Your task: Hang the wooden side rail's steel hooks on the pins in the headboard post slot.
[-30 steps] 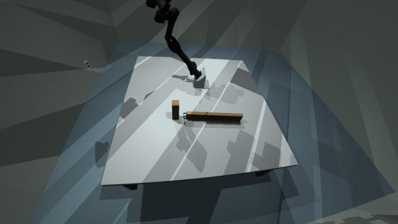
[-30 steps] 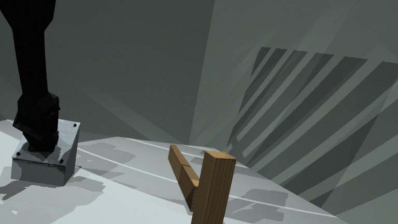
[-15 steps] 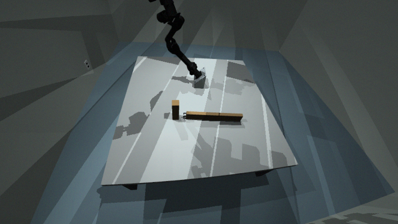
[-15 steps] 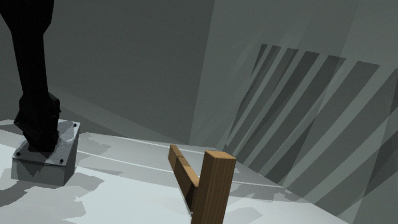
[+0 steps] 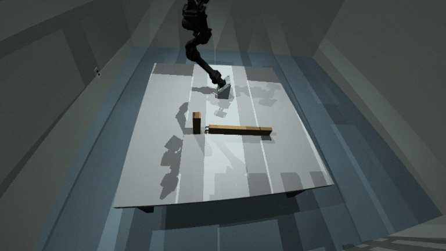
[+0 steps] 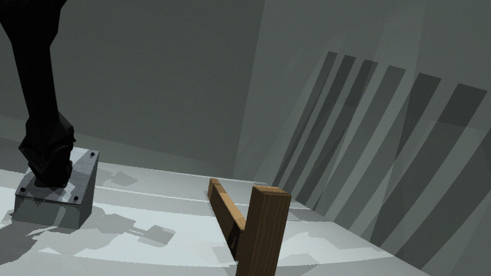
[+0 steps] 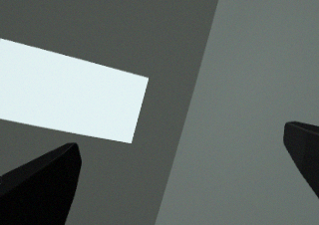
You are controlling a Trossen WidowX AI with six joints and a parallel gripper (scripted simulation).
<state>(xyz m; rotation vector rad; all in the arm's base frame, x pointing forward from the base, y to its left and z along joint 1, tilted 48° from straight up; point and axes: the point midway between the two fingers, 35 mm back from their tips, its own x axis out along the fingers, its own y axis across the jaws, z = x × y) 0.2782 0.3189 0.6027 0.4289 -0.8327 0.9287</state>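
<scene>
Right now my gripper tip is 710 mm above the wooden post, 170 mm short of it and 10 mm to the right of it.
</scene>
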